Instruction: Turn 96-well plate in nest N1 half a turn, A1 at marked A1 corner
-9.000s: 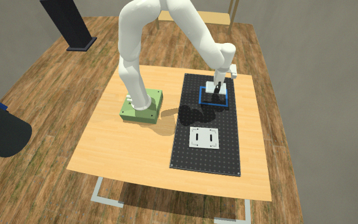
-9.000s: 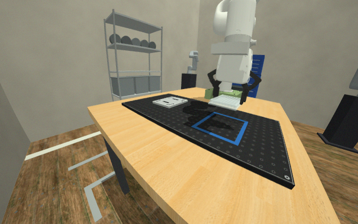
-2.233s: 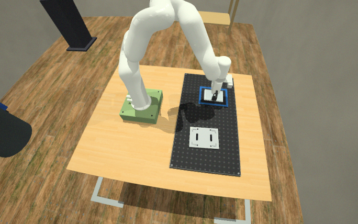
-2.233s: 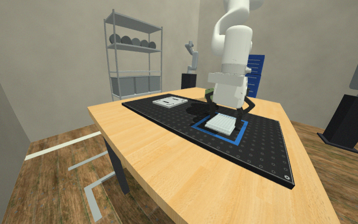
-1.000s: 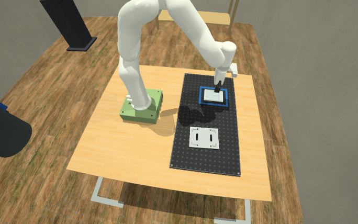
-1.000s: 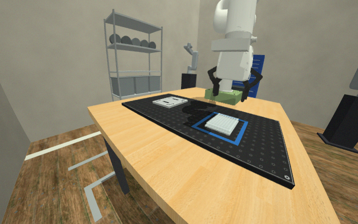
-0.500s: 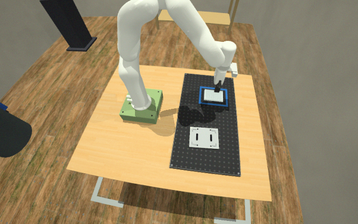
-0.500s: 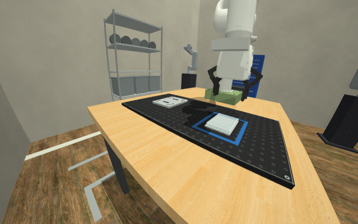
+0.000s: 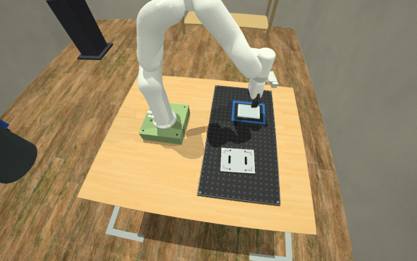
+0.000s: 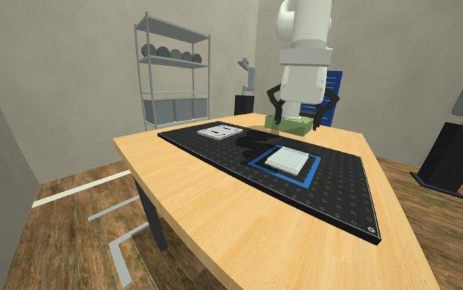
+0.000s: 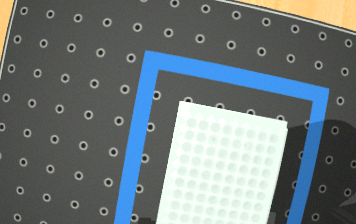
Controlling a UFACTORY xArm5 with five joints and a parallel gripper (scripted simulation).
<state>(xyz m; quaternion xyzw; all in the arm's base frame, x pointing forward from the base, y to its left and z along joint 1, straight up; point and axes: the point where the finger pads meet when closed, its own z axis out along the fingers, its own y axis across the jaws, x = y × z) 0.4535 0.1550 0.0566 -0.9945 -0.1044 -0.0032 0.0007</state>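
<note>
Now: hand 10 cm above the white 96-well plate. The rest, counted from my hand: plate nest N1 (5 cm behind, 32 cm to the right, 10 cm below).
</note>
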